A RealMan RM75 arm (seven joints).
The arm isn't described. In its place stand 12 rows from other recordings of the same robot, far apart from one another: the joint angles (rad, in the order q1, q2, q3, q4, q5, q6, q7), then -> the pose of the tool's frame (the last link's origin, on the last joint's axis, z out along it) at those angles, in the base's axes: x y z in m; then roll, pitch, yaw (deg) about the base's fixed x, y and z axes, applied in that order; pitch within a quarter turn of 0, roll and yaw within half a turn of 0.
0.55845, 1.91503, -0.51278, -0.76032, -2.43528, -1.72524, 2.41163 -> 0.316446 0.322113 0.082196 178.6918 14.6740 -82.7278
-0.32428, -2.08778, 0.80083, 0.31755, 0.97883, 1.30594, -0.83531 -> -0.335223 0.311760 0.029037 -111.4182 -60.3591 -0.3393
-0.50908, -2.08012, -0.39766, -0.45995, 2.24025, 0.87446, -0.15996 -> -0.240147 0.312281 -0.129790 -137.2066 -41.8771 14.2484
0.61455, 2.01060, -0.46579, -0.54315, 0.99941, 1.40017, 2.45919 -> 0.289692 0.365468 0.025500 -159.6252 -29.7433 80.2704
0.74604, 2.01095, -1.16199, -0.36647, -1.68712, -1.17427, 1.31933 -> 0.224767 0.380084 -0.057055 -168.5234 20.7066 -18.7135
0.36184, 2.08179, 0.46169, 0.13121, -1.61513, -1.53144, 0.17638 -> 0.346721 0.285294 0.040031 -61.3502 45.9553 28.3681
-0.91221, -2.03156, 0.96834, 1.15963, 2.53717, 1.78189, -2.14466 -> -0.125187 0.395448 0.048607 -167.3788 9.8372 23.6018
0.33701, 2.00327, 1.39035, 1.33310, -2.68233, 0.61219, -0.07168 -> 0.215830 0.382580 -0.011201 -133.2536 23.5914 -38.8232
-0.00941, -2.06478, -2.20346, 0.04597, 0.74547, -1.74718, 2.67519 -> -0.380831 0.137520 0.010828 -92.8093 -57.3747 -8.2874
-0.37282, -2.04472, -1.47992, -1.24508, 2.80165, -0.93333, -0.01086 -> -0.262720 0.361242 -0.020683 -134.1887 -13.4568 57.6601
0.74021, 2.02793, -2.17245, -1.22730, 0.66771, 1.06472, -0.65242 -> 0.132132 0.317895 -0.129770 -167.1076 -26.4881 0.9153
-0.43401, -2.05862, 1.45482, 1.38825, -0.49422, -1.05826, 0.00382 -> -0.210739 0.385419 0.019639 -142.9101 -24.9899 60.1102
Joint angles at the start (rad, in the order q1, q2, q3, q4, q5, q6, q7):
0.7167, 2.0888, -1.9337, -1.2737, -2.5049, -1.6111, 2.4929
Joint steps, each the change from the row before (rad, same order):
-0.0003, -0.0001, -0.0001, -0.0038, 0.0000, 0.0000, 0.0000
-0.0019, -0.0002, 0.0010, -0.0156, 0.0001, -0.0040, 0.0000
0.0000, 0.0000, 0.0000, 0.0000, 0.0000, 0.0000, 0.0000
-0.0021, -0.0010, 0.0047, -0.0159, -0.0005, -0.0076, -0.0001
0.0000, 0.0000, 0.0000, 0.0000, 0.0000, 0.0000, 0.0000
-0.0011, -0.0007, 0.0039, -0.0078, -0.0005, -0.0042, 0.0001
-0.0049, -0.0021, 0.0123, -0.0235, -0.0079, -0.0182, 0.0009
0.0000, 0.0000, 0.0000, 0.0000, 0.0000, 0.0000, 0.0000
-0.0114, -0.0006, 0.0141, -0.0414, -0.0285, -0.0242, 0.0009
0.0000, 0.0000, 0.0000, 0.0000, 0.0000, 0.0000, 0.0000
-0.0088, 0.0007, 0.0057, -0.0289, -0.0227, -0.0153, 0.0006
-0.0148, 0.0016, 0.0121, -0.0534, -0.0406, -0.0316, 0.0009
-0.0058, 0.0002, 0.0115, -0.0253, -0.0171, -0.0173, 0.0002
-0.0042, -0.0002, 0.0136, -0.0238, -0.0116, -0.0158, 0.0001
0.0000, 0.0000, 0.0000, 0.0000, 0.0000, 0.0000, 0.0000
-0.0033, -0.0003, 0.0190, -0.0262, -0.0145, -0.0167, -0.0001
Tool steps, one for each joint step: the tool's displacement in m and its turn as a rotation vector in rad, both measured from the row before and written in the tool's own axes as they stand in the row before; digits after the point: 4 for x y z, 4 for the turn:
-0.0005, 0.0001, -0.0006, 0.0018, -0.0022, -0.0021
-0.0015, 0.0008, -0.0024, 0.0044, -0.0070, -0.0069
0.0000, 0.0000, 0.0000, 0.0000, 0.0000, 0.0000
-0.0007, 0.0004, -0.0029, 0.0037, -0.0058, -0.0038
0.0000, 0.0000, 0.0000, 0.0000, 0.0000, 0.0000
-0.0001, -0.0001, -0.0016, 0.0020, -0.0032, -0.0004
0.0012, -0.0004, -0.0047, 0.0071, -0.0014, 0.0018
0.0000, 0.0000, 0.0000, 0.0000, 0.0000, 0.0000
0.0023, -0.0010, -0.0067, 0.0251, 0.0032, -0.0002
0.0000, 0.0000, 0.0000, 0.0000, 0.0000, 0.0000
0.0016, -0.0003, -0.0040, 0.0194, 0.0046, -0.0018
0.0031, -0.0006, -0.0080, 0.0346, 0.0091, -0.0011
0.0019, -0.0011, -0.0047, 0.0154, 0.0021, 0.0042
0.0015, -0.0012, -0.0049, 0.0128, -0.0022, 0.0053
0.0000, 0.0000, 0.0000, 0.0000, 0.0000, 0.0000
0.0018, -0.0024, -0.0061, 0.0175, -0.0040, 0.0091

